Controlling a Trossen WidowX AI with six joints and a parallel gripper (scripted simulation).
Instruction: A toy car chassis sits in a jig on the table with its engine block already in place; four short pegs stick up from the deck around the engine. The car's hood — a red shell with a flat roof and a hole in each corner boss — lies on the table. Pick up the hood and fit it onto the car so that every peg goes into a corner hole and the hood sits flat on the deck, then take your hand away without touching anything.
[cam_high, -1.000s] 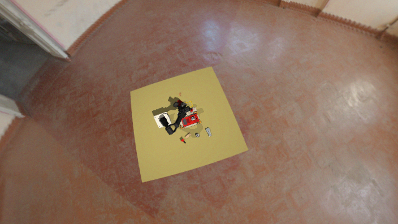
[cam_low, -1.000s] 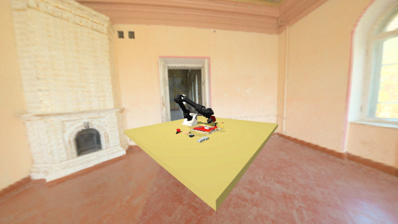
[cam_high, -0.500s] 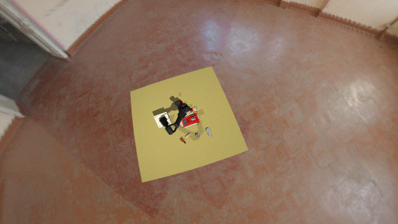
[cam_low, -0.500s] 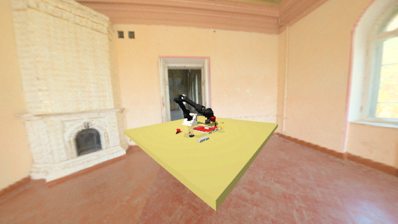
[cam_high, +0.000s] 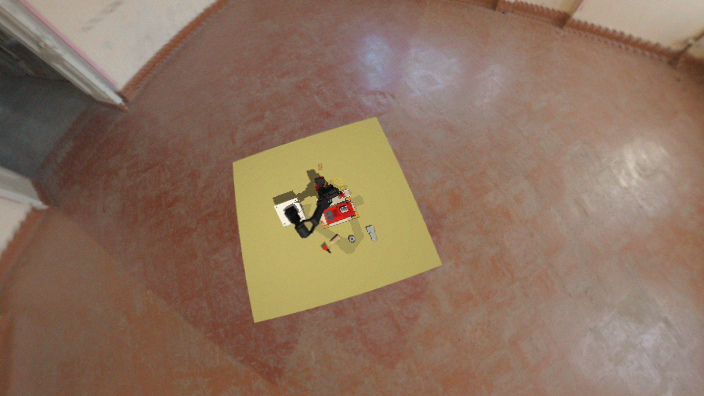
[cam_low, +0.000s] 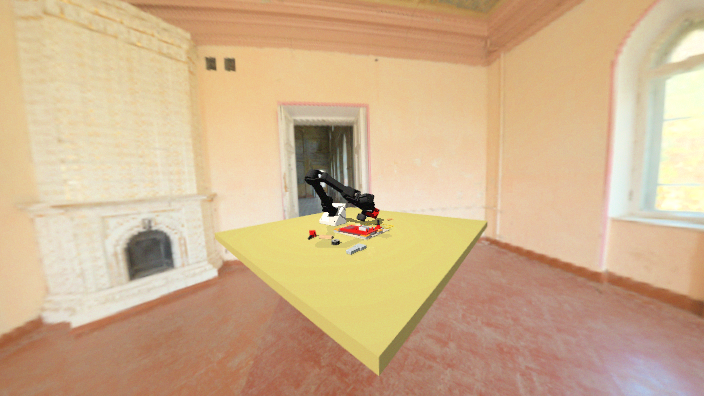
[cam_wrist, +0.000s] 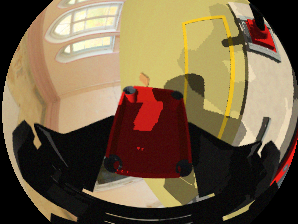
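Right now my gripper tip is 1 cm past the red hood.
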